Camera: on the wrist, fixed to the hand. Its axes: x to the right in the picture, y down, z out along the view.
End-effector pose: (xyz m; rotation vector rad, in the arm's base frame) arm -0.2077 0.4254 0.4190 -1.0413 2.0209 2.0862
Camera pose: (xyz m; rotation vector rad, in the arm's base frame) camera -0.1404 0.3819 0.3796 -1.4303 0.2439 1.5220
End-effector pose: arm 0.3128 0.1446 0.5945 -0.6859 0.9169 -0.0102
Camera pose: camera 0.2730 0.0666 0.6120 -1.5903 -0.0581 -1.0258
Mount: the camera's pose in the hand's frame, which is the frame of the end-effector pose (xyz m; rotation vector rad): -0.0149 -0.0603 -0.0642 -0.4280 -0.3004 -1.4914
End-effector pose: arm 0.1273 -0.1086 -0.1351 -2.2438 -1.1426 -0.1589
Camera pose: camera 0.0821 -0.1287 -0.0607 1.1395 2.7488 0.6556
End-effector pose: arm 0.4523 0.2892 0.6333 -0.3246 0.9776 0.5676
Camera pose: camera 0.4373 0.2036 0.6125 -1.1610 0.1244 -0.5583
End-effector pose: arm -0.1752 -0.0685 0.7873 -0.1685 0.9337 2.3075
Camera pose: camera -0.1344 -0.0858 0.7098 -0.4759 -0.0103 1.0142
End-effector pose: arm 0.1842 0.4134 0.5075 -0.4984 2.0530 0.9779
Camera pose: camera 0.1995 0.3258 0.5160 -1.6296 0.7171 0.4356
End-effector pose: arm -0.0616 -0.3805 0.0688 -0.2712 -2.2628 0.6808
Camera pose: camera -0.0047 -0.4116 0.1302 1.2785 -2.1062 -0.5794
